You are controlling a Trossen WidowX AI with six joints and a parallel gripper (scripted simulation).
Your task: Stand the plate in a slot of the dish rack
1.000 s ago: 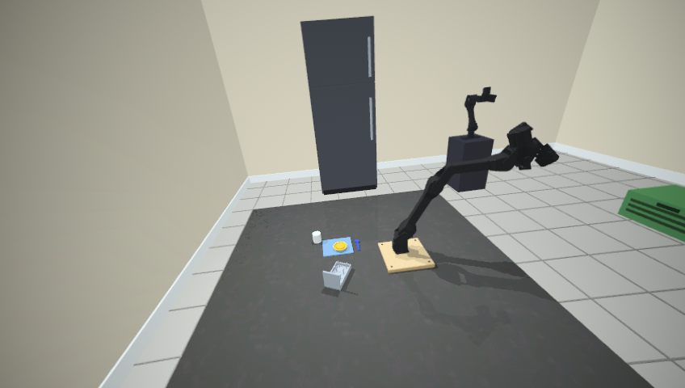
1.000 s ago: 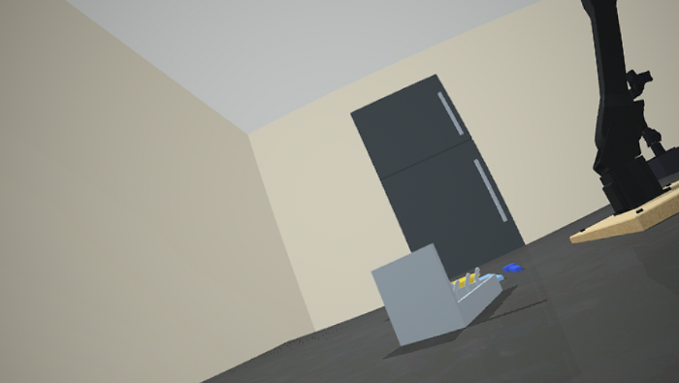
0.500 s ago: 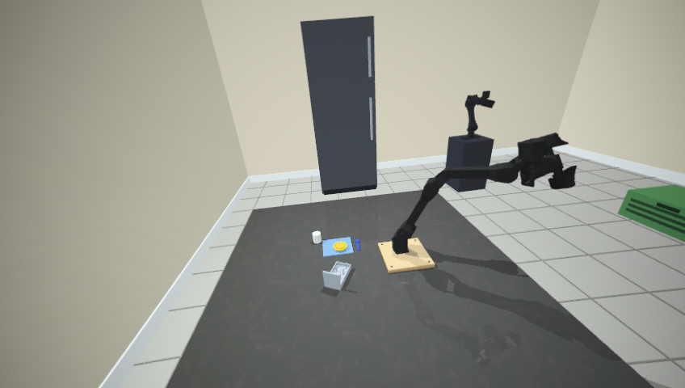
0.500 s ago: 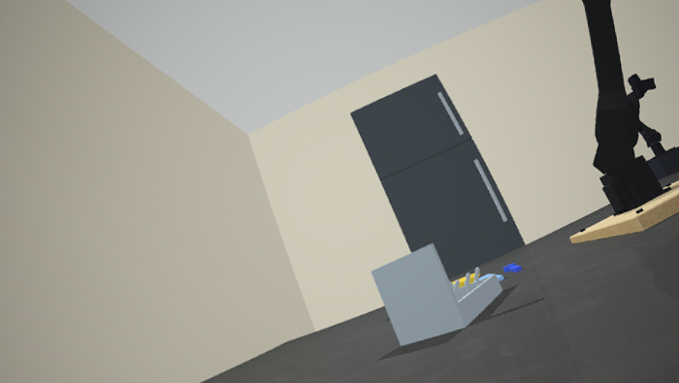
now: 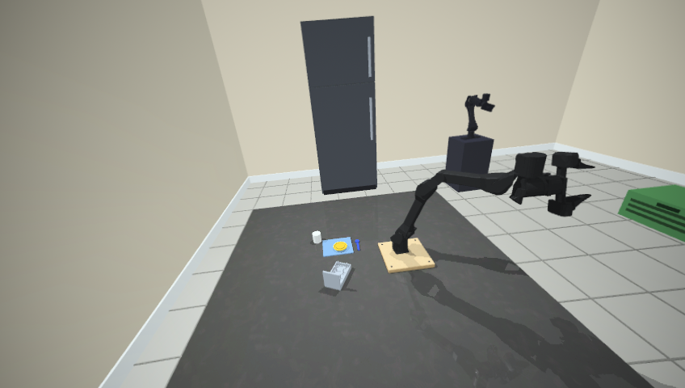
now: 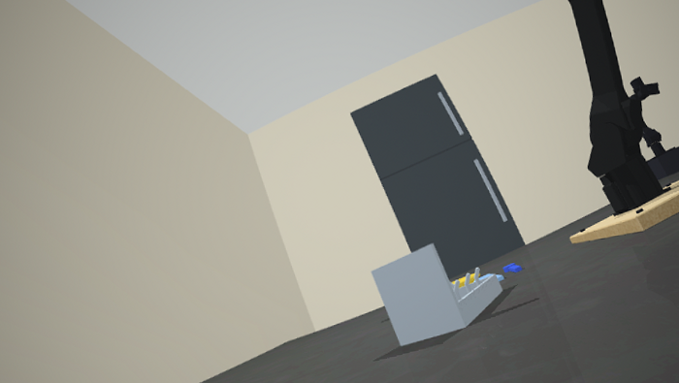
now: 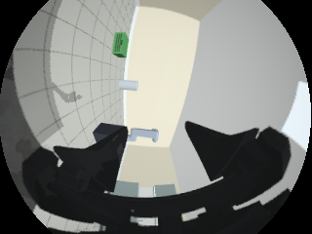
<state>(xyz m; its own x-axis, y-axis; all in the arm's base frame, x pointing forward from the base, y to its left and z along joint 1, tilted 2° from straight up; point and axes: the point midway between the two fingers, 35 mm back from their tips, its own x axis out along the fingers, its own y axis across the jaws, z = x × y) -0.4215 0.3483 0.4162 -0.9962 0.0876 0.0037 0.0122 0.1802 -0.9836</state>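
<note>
The yellow plate lies 74 cm ahead of my gripper tip, 43 cm to the right of it and 43 cm below it. From my gripper tip the other things lie so: blue spoon: 64 cm ahead, 44 cm to the right, 44 cm below; then light blue mat: 75 cm ahead, 45 cm to the right, 44 cm below; then dish rack: 77 cm ahead, 42 cm below, 23 cm to the right.
</note>
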